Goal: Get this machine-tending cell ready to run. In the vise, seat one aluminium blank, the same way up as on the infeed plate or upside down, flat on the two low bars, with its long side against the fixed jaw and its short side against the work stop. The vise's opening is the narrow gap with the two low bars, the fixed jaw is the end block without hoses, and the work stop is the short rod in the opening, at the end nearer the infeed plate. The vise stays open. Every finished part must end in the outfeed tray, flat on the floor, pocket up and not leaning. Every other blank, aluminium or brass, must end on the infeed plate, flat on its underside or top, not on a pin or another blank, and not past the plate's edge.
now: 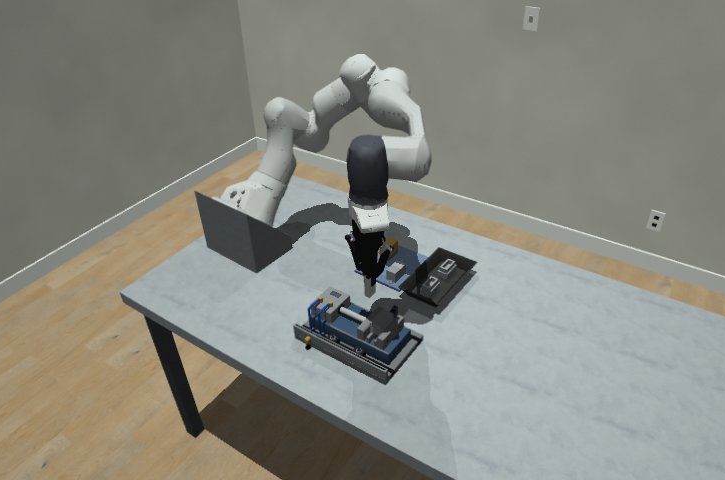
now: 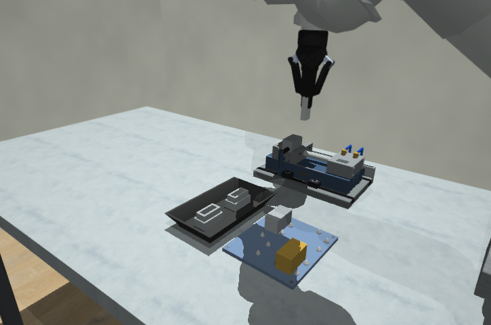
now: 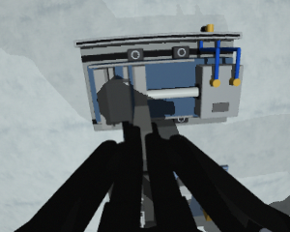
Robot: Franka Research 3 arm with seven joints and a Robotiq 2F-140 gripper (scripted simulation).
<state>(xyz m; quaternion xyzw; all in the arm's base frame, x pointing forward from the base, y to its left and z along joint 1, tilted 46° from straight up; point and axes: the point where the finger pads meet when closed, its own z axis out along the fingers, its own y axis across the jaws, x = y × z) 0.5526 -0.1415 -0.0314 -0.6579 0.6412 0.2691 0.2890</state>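
Now: the fixed jaw 60 mm ahead of my hand and 130 mm below it. From my hand the other things lie so: brass blank 190 mm behind, 360 mm to the left, 190 mm below.
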